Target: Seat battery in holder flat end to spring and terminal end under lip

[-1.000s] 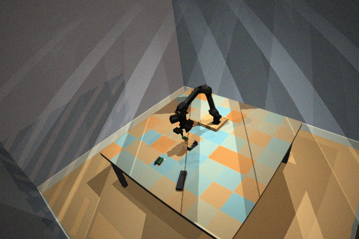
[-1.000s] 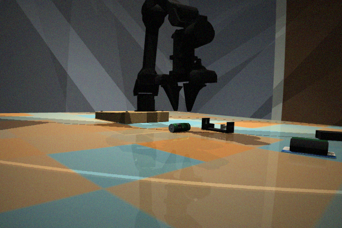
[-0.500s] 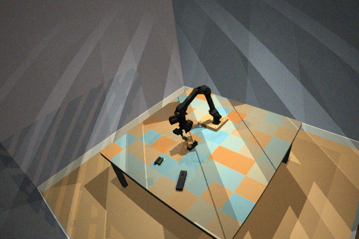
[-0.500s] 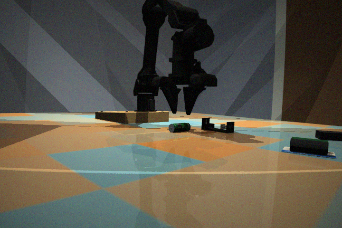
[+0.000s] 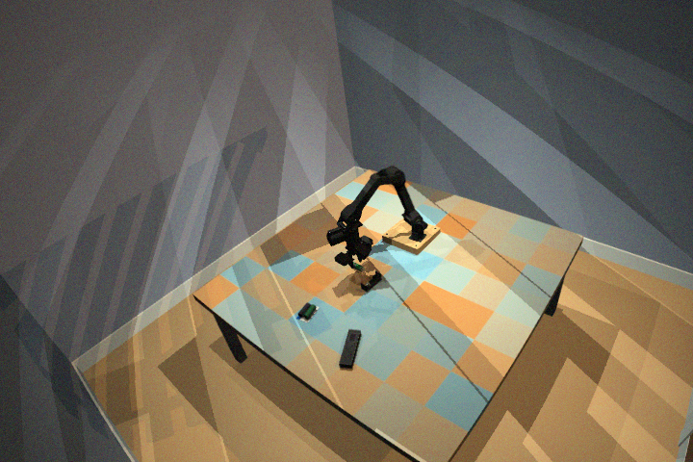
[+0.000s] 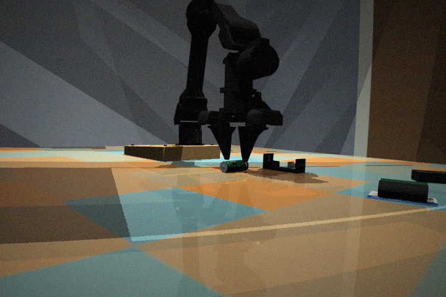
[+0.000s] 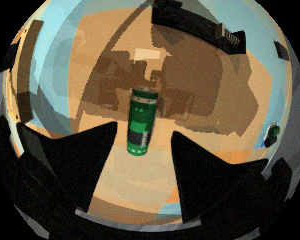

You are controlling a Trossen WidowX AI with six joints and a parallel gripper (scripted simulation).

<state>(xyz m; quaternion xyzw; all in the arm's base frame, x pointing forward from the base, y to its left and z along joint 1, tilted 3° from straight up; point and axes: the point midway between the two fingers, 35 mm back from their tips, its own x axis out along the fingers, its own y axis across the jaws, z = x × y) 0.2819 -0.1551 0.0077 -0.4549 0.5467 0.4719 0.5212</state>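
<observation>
My gripper tip is now 1 cm above the green battery. Also, from my gripper tip: long black bar: 38 cm ahead, 23 cm to the left, 1 cm below; then white-blue card: 31 cm ahead, 3 cm to the right, 1 cm below.
</observation>
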